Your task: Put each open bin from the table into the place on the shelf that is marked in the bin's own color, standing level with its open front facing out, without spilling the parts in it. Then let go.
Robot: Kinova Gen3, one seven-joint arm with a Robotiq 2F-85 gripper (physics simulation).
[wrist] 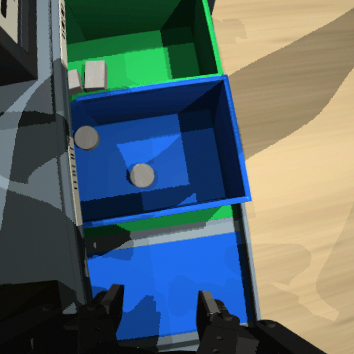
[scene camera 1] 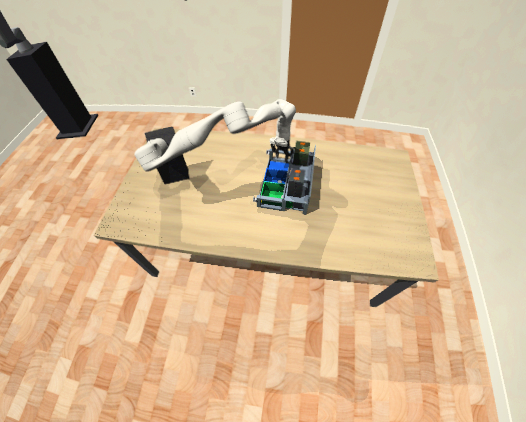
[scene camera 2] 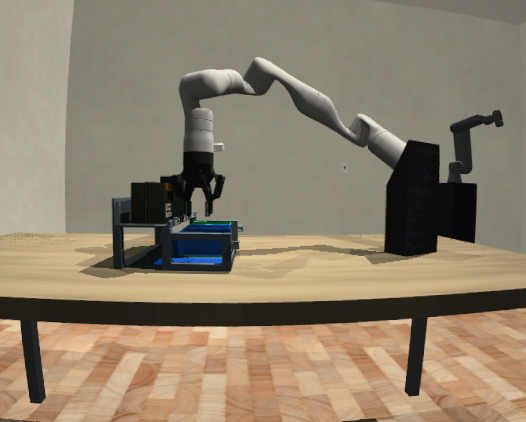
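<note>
The blue bin stands upright, open side up, in the low front row of the grey shelf, with two grey discs inside. A strip of green marking shows at its near edge. The green bin stands beside it at the far end, with grey blocks inside. The bare blue-marked place lies on the near side of a grey divider. My gripper is partly open, empty, above that place, pointing down.
An olive case with orange latches and a dark case stand on the raised rear level, left of the gripper in the wrist view. The black arm pedestal stands on the table.
</note>
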